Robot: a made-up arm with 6 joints. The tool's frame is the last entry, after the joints.
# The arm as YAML. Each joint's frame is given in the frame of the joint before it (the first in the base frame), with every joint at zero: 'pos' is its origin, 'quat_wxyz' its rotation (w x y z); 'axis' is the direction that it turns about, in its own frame. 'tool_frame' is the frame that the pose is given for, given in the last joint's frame.
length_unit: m
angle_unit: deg
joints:
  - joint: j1
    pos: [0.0, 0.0, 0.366]
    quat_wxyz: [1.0, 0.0, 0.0, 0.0]
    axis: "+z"
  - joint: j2
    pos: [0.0, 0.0, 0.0]
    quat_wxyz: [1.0, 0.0, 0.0, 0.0]
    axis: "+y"
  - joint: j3
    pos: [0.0, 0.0, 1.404]
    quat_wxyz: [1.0, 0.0, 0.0, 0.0]
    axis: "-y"
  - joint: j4
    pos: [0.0, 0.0, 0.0]
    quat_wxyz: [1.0, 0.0, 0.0, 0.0]
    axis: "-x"
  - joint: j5
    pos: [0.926, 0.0, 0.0]
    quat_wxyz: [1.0, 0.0, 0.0, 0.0]
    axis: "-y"
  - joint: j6
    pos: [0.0, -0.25, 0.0]
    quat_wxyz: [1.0, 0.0, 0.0, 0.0]
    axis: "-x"
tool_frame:
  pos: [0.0, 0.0, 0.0]
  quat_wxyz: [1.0, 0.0, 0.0, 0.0]
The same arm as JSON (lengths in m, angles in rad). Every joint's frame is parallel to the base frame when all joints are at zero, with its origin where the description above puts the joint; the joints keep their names.
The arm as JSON. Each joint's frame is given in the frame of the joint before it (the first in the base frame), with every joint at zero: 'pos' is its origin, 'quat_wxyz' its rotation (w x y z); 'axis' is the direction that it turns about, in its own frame. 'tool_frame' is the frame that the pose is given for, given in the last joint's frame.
{"length_unit": "m", "angle_unit": "rad", "joints": [
  {"joint": "j1", "pos": [0.0, 0.0, 0.366], "quat_wxyz": [1.0, 0.0, 0.0, 0.0], "axis": "+z"},
  {"joint": "j2", "pos": [0.0, 0.0, 0.0], "quat_wxyz": [1.0, 0.0, 0.0, 0.0], "axis": "+y"},
  {"joint": "j3", "pos": [0.0, 0.0, 1.404], "quat_wxyz": [1.0, 0.0, 0.0, 0.0], "axis": "-y"},
  {"joint": "j4", "pos": [0.0, 0.0, 0.0], "quat_wxyz": [1.0, 0.0, 0.0, 0.0], "axis": "-x"},
  {"joint": "j5", "pos": [0.926, 0.0, 0.0], "quat_wxyz": [1.0, 0.0, 0.0, 0.0], "axis": "-y"},
  {"joint": "j6", "pos": [0.0, -0.25, 0.0], "quat_wxyz": [1.0, 0.0, 0.0, 0.0], "axis": "-x"}
], "tool_frame": {"pos": [0.0, 0.0, 0.0], "quat_wxyz": [1.0, 0.0, 0.0, 0.0]}}

